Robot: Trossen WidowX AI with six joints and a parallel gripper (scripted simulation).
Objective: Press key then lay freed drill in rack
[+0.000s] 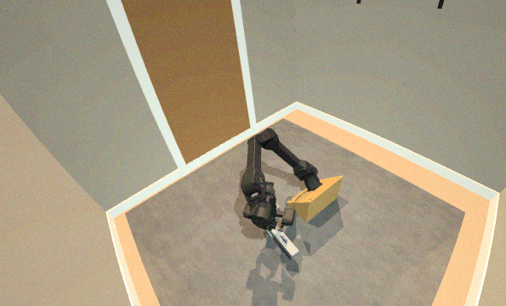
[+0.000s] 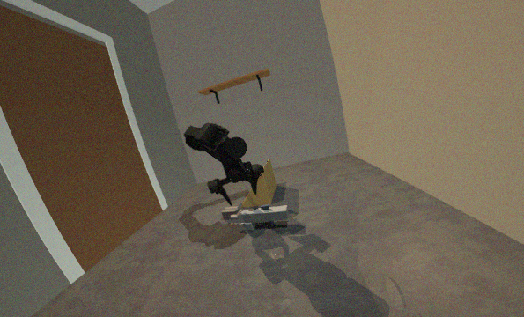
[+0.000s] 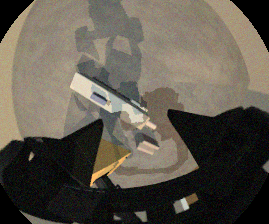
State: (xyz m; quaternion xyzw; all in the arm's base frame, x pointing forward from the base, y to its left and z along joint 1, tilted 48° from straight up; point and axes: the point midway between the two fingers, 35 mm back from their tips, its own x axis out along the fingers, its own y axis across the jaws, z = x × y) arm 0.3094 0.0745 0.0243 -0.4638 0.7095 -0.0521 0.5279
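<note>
Now: gripper tip 2 cm past the drill, 2 cm to the left of it and 8 cm above it. Round my gripper tip: blue piece 2 cm behind, 6 cm to the left, 7 cm below; then fixture 2 cm behind, 4 cm to the left, 8 cm below.
</note>
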